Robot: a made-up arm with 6 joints.
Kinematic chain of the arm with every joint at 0, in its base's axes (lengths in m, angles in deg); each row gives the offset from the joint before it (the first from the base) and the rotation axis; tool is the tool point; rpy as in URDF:
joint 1: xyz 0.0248 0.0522 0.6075 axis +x
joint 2: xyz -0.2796 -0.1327 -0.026 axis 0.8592 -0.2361 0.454
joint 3: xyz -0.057 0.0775 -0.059 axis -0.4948 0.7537 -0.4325
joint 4: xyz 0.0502 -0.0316 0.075 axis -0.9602 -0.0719 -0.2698
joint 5: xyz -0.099 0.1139 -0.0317 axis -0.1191 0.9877 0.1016
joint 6: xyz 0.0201 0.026 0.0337 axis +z
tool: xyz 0.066 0.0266 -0.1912 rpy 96 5.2 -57.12
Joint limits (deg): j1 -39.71..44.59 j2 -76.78..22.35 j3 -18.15..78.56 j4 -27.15..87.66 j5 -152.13..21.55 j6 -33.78..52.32
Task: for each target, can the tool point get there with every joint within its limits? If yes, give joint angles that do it. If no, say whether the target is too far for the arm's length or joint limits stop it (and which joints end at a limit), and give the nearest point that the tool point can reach.
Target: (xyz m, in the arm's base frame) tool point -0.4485 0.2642 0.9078
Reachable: no: joint limits stop it (at a limit: joint 1, joint 2, joint 5) | nearest point -0.3827 0.1399 0.8050 | short by 0.174 m
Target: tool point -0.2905 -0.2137 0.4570
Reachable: yes | joints -28.14 -25.05 67.72 17.37 -42.33 5.19
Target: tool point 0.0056 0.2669 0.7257
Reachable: no: joint limits stop it (at a limit: joint 1, joint 3, joint 5, joint 6) | nearest point -0.0989 0.1686 0.6411 | short by 0.167 m
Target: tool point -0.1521 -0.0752 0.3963
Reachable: yes | joints 1.89 -53.40 -1.29 32.01 -58.84 3.90
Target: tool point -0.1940 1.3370 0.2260
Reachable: no: too far | nearest point -0.3004 0.3126 0.4249 | short by 1.049 m
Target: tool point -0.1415 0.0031 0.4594
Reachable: yes | joints -24.09 0.24 52.65 19.69 -90.50 4.10
